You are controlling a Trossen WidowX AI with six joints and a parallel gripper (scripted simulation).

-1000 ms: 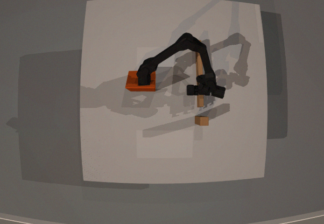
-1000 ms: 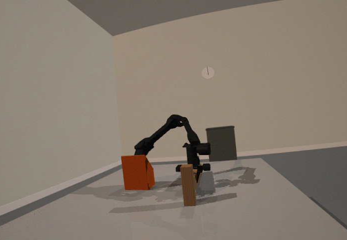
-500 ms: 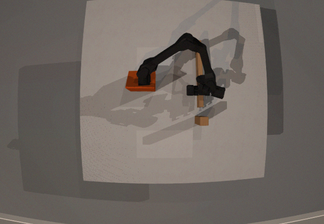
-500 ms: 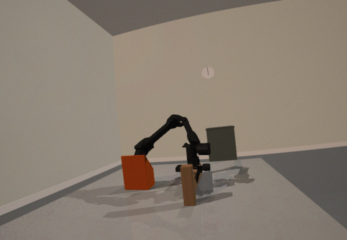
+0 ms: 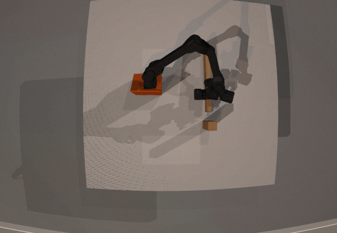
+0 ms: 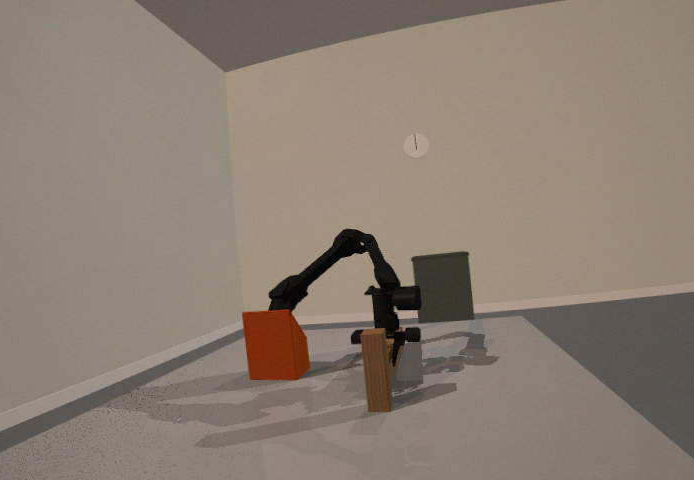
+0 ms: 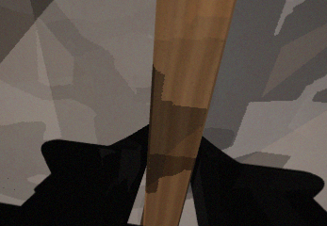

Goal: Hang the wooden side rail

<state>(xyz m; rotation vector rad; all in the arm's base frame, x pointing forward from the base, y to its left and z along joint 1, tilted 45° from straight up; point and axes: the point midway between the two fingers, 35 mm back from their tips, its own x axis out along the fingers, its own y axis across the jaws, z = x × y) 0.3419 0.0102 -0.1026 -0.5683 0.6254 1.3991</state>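
My gripper tip is 170 mm to the left of the headboard post, 40 mm below it and 10 mm past it.
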